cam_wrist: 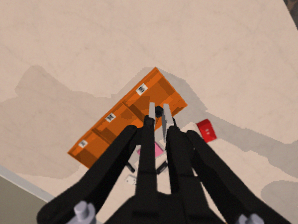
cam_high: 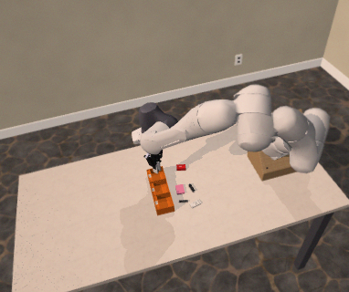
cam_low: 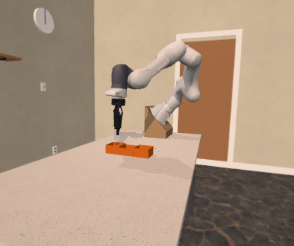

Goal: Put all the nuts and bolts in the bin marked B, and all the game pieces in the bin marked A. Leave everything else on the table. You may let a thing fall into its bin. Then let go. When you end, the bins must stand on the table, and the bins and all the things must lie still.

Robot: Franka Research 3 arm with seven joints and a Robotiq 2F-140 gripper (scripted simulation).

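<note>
Now: hand 3 cm above the black nut. The rest, counted from my hand: pink square (9 cm behind, 9 cm to the left, 10 cm below); then orange bin (1 cm ahead, 8 cm to the left, 8 cm below); then red piece (14 cm behind, 4 cm to the right, 9 cm below).
</note>
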